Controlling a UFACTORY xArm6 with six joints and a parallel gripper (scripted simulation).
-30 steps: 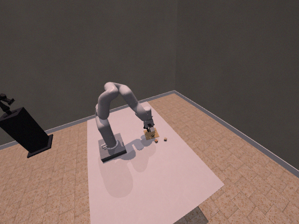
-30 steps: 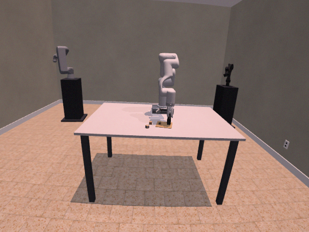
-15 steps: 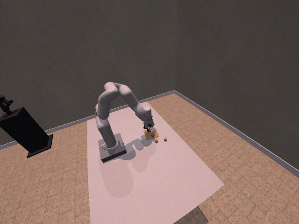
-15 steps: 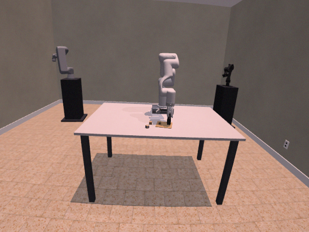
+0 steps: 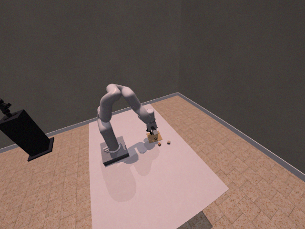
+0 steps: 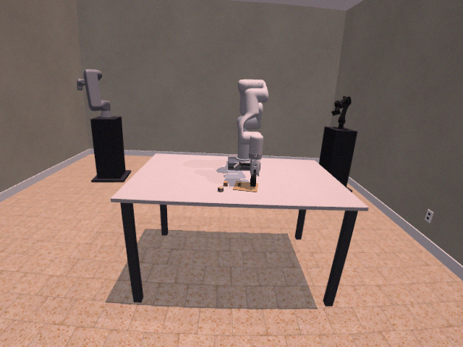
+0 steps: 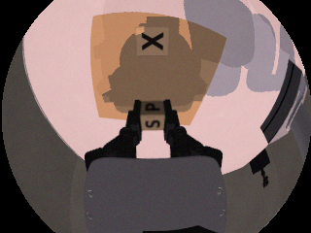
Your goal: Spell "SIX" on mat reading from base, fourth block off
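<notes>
Now: hand 10 mm past the tan mat, 40 mm to the left of it and 30 mm above it.
</notes>
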